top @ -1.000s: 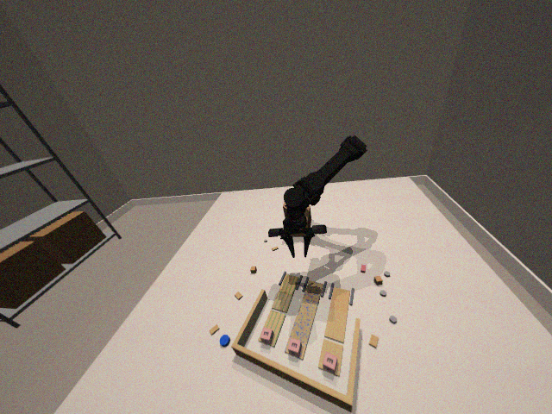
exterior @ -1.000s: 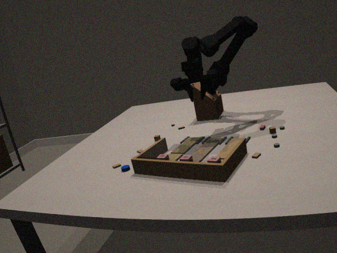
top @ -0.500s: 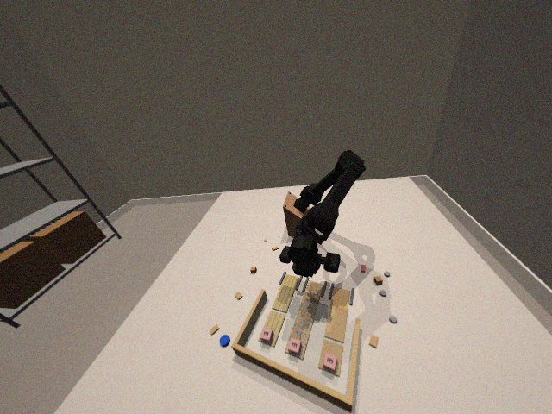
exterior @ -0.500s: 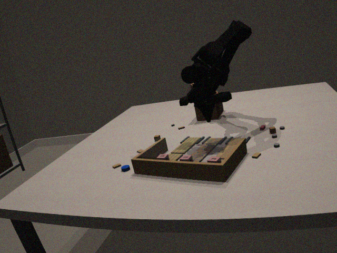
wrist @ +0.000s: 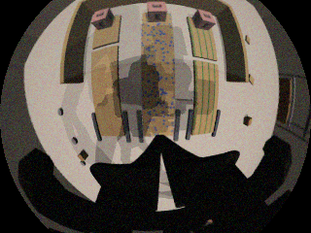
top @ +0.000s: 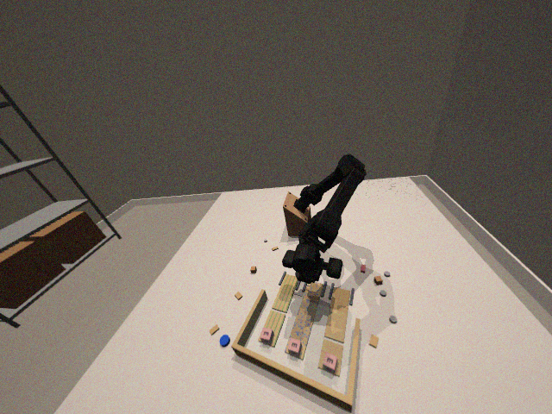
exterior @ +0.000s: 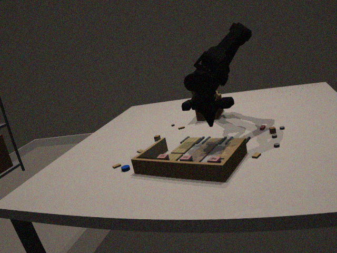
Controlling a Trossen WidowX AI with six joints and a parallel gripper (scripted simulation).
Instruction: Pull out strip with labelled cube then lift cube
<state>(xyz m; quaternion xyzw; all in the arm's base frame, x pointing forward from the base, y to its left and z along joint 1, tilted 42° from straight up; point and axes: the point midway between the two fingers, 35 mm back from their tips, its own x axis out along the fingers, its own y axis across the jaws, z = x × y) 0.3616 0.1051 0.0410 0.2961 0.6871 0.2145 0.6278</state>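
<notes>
Now: the strip 9 cm ahead of my gripper tip, 6 cm below it and 2 cm to the right of it. From my gripper tip the other things lie so: blue disc: 25 cm to the right, 22 cm ahead, 6 cm below; then red piece: 17 cm to the left, 12 cm behind, 6 cm below.
</notes>
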